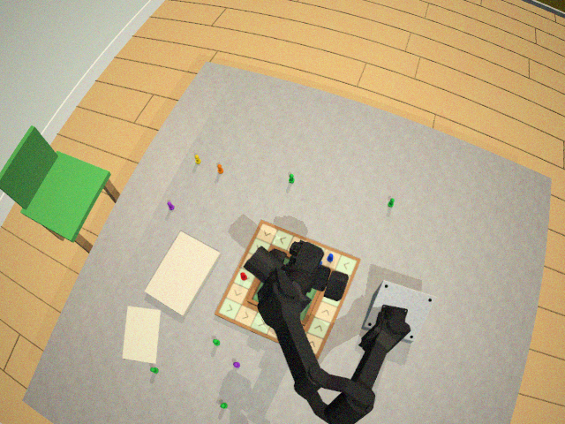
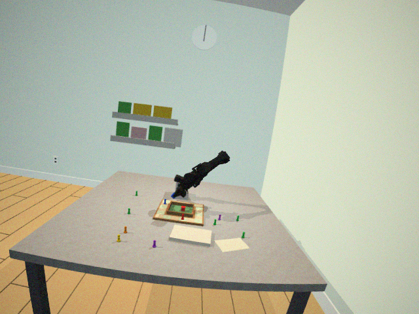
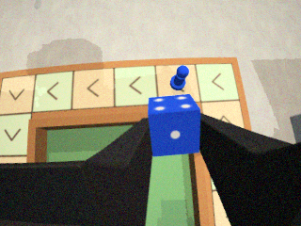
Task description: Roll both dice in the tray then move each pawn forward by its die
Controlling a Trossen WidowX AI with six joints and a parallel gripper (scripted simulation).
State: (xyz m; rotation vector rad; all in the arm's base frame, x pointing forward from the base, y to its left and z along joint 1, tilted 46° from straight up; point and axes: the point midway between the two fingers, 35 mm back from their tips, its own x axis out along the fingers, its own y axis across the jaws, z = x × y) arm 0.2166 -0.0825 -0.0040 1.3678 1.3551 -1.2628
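Right now my gripper tip is 170 mm short of the red pawn, 60 mm to the right of it and 60 mm above it. From my gripper tip the other things lie so: blue die right at my gripper tip; green tray 80 mm below, 50 mm to the left, 50 mm ahead; blue pawn 60 mm below, 50 mm to the right, 30 mm behind.
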